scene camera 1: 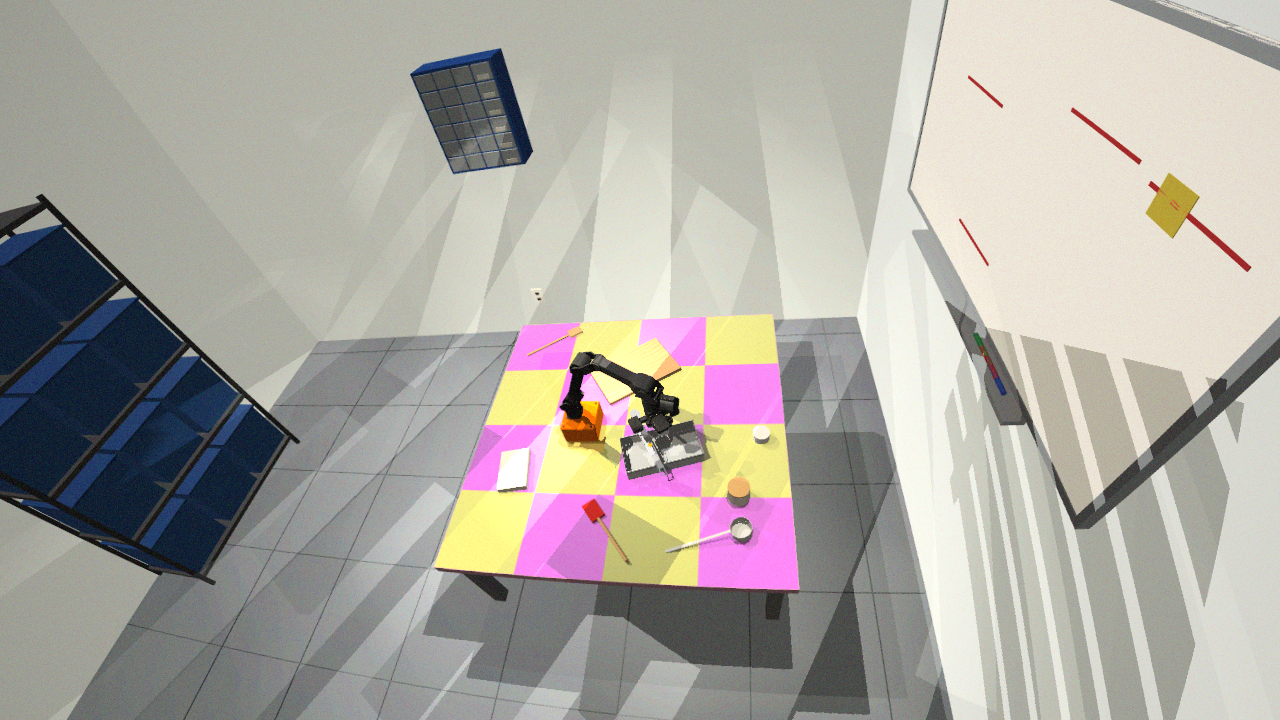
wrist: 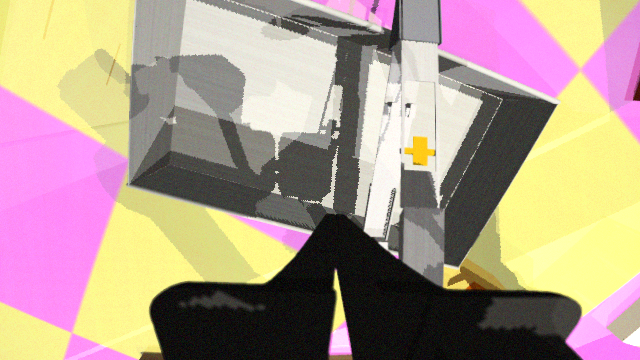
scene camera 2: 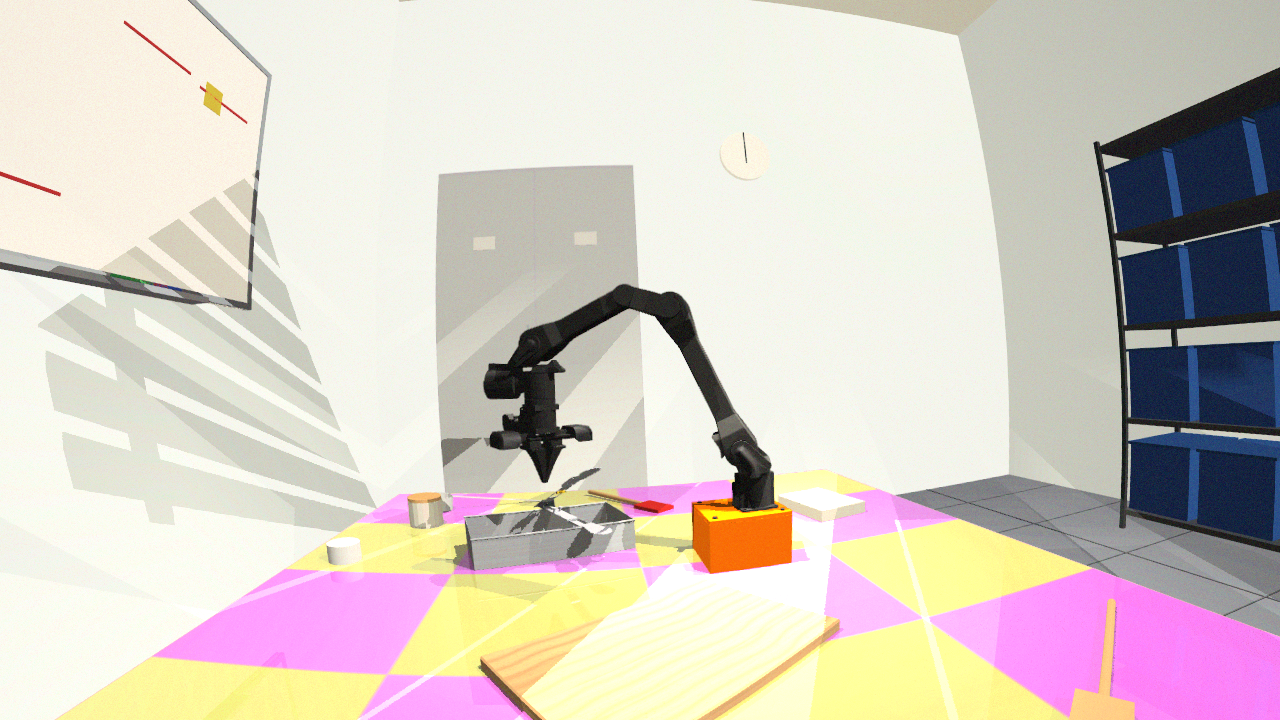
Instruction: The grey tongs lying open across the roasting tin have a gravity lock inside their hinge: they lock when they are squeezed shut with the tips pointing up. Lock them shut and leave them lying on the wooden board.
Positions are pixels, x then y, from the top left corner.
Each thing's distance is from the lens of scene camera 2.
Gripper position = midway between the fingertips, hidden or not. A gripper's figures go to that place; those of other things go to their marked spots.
gripper (scene camera 2: 544, 482): 99 cm
cork-lidded jar (scene camera 2: 425, 509): 123 cm
